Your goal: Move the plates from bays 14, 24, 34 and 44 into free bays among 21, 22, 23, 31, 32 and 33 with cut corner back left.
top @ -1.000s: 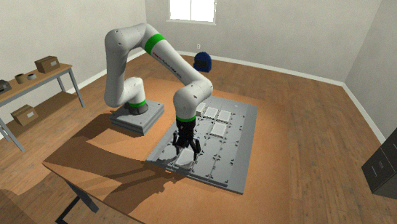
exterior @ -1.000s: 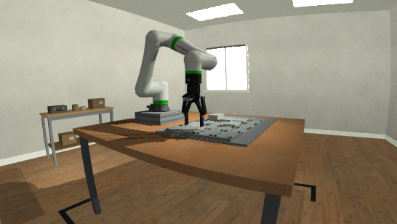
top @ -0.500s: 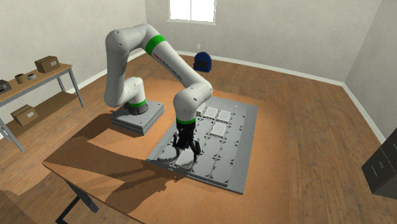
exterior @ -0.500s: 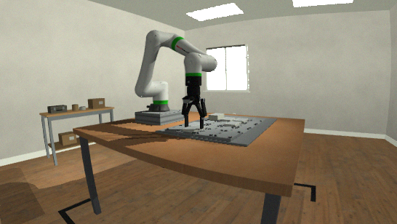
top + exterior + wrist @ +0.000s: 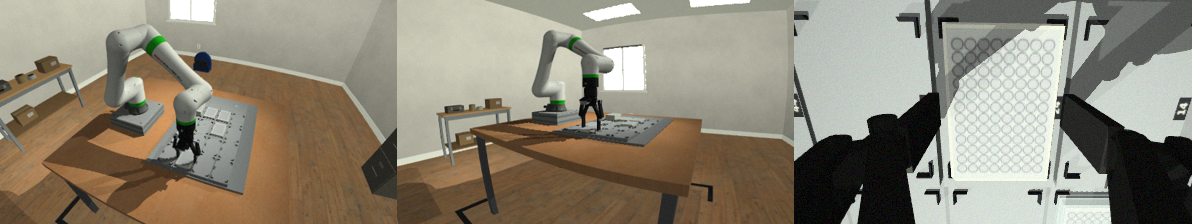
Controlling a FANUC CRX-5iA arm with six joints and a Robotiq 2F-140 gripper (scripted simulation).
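My hand is 190 mm to the right of the bay label 43, 140 mm short of it and 40 mm above it. From my hand the other things lie so: sealed 96-well plate (140 mm to the left, 130 mm behind, 40 mm below); then sealed deep-well block (460 mm to the left, 190 mm behind, 20 mm below).
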